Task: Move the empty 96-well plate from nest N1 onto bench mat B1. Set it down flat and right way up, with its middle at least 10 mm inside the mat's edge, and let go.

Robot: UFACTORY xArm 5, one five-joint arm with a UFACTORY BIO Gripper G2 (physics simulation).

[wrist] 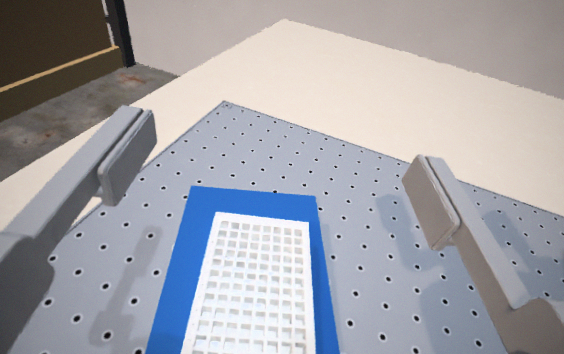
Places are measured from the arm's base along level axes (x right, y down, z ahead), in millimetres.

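Pixels of known places: hand at its tool point: [286,177].
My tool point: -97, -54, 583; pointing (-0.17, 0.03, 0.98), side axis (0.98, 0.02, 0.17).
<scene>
Behind a point stands the place of what it marks, as x, y, z.
The white 96-well plate [256,285] @[-101, 63, 592] lies flat, wells up, on the blue bench mat [255,202] @[-126, 77, 680]. Blue mat shows beyond the plate's far edge and along both long sides. The near end of plate and mat is cut off by the bottom of the view. My gripper [280,177] @[-97, -54, 583] is open and empty, with its fingers wide apart. One finger is to the left and one to the right, both clear of the plate and above the board. Nest N1 does not show in this view.
The mat lies on a grey perforated board [280,145] @[-123, 79, 785], whose far corner shows. A cream table top [345,90] @[-45, 92, 1026] extends beyond it. At the upper left are a concrete floor [75,110] and a dark brown panel [50,35] with a black post [121,35].
</scene>
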